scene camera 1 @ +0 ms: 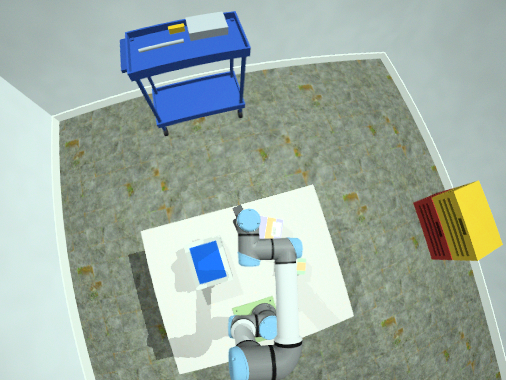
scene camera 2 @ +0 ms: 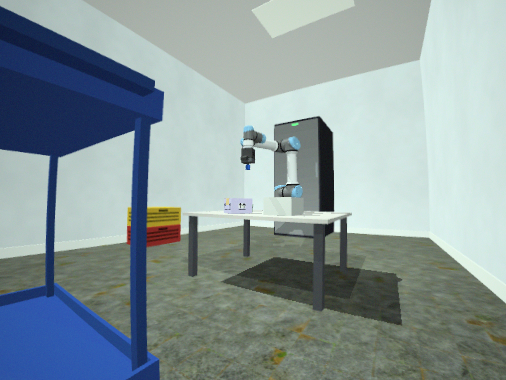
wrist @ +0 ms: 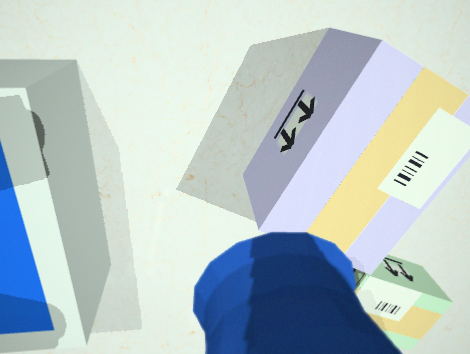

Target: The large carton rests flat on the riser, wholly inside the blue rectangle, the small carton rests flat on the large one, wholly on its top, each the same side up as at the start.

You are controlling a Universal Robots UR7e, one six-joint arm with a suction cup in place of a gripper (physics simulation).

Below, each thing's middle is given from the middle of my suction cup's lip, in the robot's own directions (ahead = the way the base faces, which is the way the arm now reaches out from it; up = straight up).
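Labels:
The large lavender carton (wrist: 364, 143) is here, and my suction cup is 27 cm above it, 9 cm past it and 12 cm to the left of it. The white riser (scene camera 2: 282, 206) is 24 cm to the left of my suction cup, 10 cm behind it and 27 cm below it. I also see the small carton (wrist: 401, 297), which is 30 cm below my suction cup, 18 cm to the right of it and 32 cm behind it. Going by their middles, of the things named here the large lavender carton is the nearest to my suction cup and the small carton is the farthest from it.

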